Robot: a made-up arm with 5 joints.
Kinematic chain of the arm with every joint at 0, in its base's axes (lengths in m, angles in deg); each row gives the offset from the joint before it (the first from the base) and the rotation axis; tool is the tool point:
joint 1: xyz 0 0 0.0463 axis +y
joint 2: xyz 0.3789 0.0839 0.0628 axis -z
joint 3: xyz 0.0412 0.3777 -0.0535 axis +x
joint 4: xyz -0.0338 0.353 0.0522 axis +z
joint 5: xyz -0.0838 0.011 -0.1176 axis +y
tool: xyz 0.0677 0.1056 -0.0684
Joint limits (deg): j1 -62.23..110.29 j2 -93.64..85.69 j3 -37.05..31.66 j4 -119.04..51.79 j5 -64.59..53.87
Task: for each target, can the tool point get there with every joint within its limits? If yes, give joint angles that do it. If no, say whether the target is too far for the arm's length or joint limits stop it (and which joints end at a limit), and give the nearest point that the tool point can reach.
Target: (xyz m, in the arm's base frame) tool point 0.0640 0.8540 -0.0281
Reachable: yes | joints 14.47 -27.91 8.24 -55.09 -4.65
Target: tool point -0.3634 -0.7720 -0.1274
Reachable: no: joint limits stop it (at a limit: joint 2, joint 5) | nearest point -0.3493 -0.1103 -0.1206 | short by 0.662 m
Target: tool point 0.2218 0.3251 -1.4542
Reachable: no: too far | nearest point 0.1854 0.2723 -1.2079 | short by 0.255 m
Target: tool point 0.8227 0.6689 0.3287
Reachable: yes | joints -44.60 30.53 -30.86 -50.80 38.02
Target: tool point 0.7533 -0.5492 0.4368
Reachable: no: joint limits stop it (at a limit: joint 2, joint 3, joint 4, joint 5) | nearest point 0.9203 -0.0290 0.5234 | short by 0.553 m
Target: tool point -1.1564 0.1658 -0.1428
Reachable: no: joint limits stop it (at a limit: joint 3, joint 5) | nearest point -0.5239 0.1322 -0.0394 | short by 0.642 m
